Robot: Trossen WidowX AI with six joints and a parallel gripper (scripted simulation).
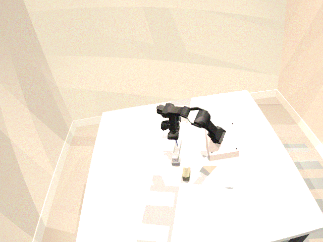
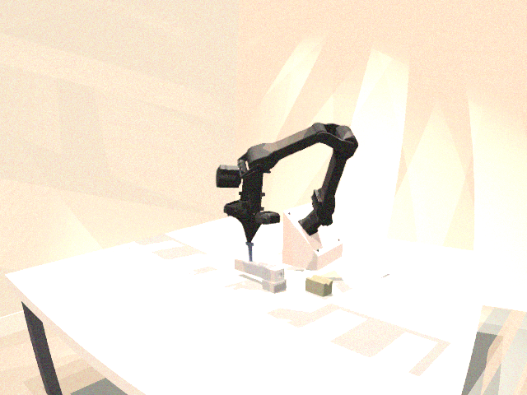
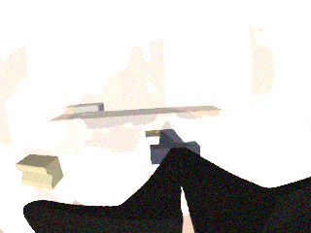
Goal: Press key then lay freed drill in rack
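The blue T-shaped key lies 3 cm below my gripper tip. From my gripper tip the other things lie so: drill 7 cm below, 6 cm to the left, 1 cm ahead; then grey block fixture 8 cm below, 4 cm to the left; then tan rack block 22 cm to the left, 10 cm below, 3 cm behind.
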